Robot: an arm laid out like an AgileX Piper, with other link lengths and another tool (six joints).
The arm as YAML. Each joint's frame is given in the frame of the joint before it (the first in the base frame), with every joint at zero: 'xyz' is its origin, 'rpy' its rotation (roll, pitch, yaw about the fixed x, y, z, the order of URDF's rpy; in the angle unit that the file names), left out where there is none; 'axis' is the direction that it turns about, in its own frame. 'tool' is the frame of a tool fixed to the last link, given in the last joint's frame.
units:
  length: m
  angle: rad
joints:
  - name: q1
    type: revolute
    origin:
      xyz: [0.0, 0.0, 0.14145]
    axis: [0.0, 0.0, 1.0]
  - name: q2
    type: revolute
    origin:
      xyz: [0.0, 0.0, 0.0]
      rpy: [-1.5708, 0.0, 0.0]
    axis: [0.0, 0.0, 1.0]
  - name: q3
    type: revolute
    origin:
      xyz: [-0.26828, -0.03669, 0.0]
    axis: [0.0, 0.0, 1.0]
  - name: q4
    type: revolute
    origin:
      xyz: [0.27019, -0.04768, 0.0]
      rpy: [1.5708, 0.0, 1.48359]
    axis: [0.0, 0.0, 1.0]
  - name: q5
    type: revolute
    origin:
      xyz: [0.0, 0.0, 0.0]
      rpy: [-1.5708, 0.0, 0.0]
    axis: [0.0, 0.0, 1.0]
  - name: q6
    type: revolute
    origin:
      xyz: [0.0, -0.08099, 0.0]
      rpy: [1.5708, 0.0, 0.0]
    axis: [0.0, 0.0, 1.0]
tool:
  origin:
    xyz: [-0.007, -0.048, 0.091]
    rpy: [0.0, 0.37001, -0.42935]
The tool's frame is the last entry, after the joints.
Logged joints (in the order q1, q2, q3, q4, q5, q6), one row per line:
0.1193 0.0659 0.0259 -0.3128 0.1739 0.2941
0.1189 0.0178 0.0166 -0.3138 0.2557 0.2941
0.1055 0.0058 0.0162 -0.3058 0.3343 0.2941
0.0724 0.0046 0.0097 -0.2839 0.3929 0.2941
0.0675 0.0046 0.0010 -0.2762 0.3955 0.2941
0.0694 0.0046 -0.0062 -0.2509 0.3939 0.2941
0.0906 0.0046 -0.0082 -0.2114 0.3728 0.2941
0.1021 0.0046 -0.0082 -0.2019 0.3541 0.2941
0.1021 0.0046 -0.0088 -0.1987 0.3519 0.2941
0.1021 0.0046 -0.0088 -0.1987 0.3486 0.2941
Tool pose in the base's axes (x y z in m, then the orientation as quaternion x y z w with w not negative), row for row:
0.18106 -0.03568 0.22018 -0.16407 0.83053 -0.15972 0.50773
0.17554 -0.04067 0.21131 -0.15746 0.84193 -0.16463 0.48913
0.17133 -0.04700 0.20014 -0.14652 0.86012 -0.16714 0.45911
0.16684 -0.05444 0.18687 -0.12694 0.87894 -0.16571 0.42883
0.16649 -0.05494 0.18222 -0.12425 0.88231 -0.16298 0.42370
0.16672 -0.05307 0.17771 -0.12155 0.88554 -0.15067 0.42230
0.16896 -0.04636 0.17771 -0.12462 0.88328 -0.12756 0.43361
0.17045 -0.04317 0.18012 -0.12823 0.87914 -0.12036 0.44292
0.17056 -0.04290 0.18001 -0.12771 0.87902 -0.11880 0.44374
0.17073 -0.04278 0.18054 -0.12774 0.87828 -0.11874 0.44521
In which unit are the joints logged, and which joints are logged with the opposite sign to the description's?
The joints are logged in radians. Opposite sign: q3.
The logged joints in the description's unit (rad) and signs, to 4 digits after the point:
0.1193 0.0659 -0.0259 -0.3128 0.1739 0.2941
0.1189 0.0178 -0.0166 -0.3138 0.2557 0.2941
0.1055 0.0058 -0.0162 -0.3058 0.3343 0.2941
0.0724 0.0046 -0.0097 -0.2839 0.3929 0.2941
0.0675 0.0046 -0.0010 -0.2762 0.3955 0.2941
0.0694 0.0046 0.0062 -0.2509 0.3939 0.2941
0.0906 0.0046 0.0082 -0.2114 0.3728 0.2941
0.1021 0.0046 0.0082 -0.2019 0.3541 0.2941
0.1021 0.0046 0.0088 -0.1987 0.3519 0.2941
0.1021 0.0046 0.0088 -0.1987 0.3486 0.2941

